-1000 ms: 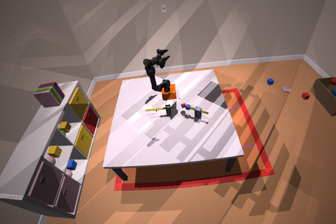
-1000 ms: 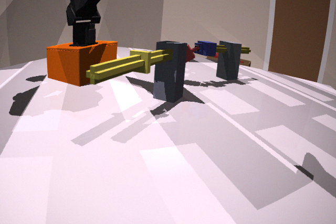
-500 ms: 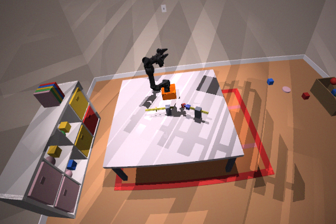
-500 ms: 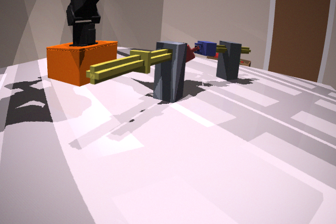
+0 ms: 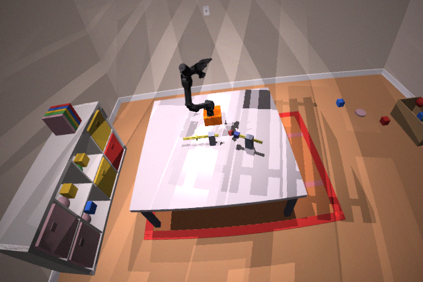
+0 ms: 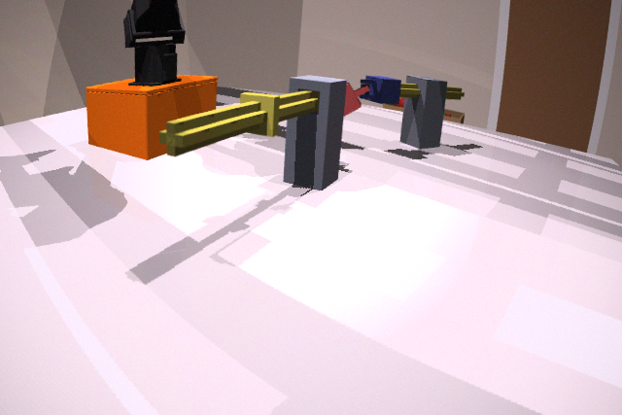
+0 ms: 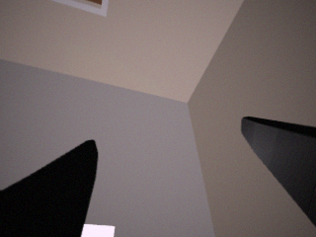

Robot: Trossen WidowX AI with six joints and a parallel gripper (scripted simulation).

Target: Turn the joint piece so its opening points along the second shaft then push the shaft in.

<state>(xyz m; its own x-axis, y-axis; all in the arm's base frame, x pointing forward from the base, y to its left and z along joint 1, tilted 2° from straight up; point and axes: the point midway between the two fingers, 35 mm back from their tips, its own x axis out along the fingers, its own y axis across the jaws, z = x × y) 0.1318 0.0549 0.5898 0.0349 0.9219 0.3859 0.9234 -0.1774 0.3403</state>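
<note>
My gripper tip is now 63 cm above the red joint piece, 14 cm short of it and 8 cm to the right of it.
</note>
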